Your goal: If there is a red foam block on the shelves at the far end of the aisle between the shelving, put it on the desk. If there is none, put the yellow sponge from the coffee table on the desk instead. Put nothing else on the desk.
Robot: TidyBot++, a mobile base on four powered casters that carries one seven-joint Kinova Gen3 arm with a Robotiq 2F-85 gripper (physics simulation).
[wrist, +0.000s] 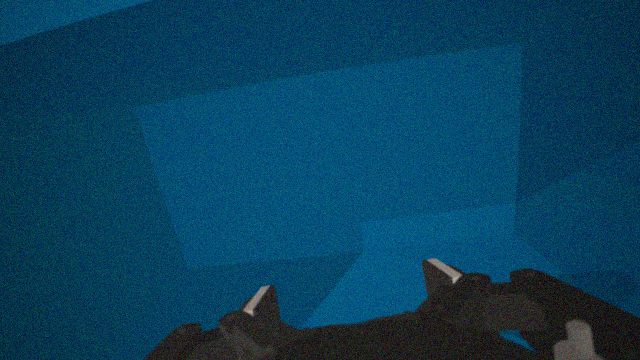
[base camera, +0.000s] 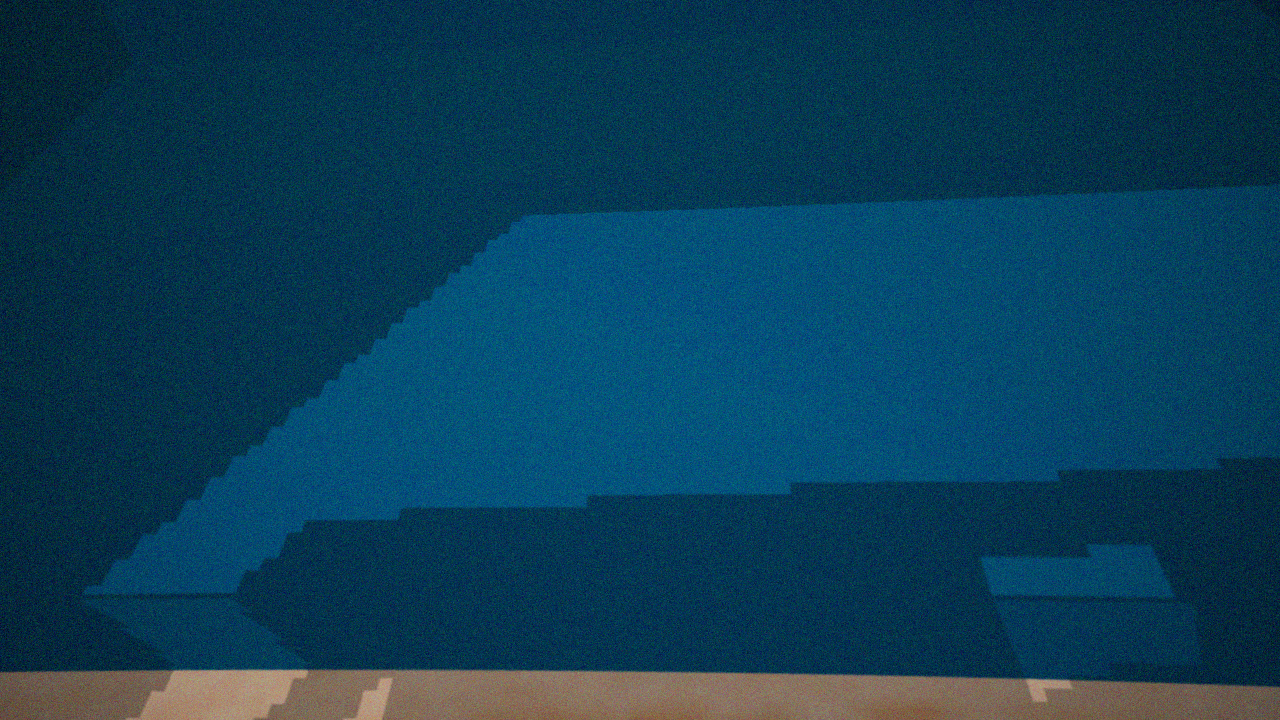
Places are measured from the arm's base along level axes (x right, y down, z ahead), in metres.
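Where they show: gripper, between the fingertips: (wrist: 350, 289).
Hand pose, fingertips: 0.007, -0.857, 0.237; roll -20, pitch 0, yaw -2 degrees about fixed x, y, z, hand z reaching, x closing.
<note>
After its pixels a point has its place, as x, y, z.
The blue shelving (base camera: 760, 358) {0.044, 0.320, 0.354} (wrist: 325, 150) {0.007, -0.857, 0.695} fills most of both views. In the wrist view my gripper (wrist: 350, 290) {0.007, -0.857, 0.237} is open, its two fingertips wide apart inside a blue shelf bay. The lit part of the shelf board (wrist: 395, 280) {0.109, -0.594, 0.566} shows between and beyond the fingers, with the back panel above it. No red foam block shows in either view; the lower part of the wrist view is hidden by the gripper's own dark body. The yellow sponge, coffee table and desk do not show.
An upper shelf edge (wrist: 55, 17) {-0.116, -1.024, 0.248} crosses the top left of the wrist view. The bay's side wall (wrist: 590, 110) {0.417, -0.894, 0.498} is at the right. In the base camera view the blue shelving stands very close, with a strip of wood-coloured floor (base camera: 626, 696) {-0.028, 0.397, 0.231} along the bottom.
</note>
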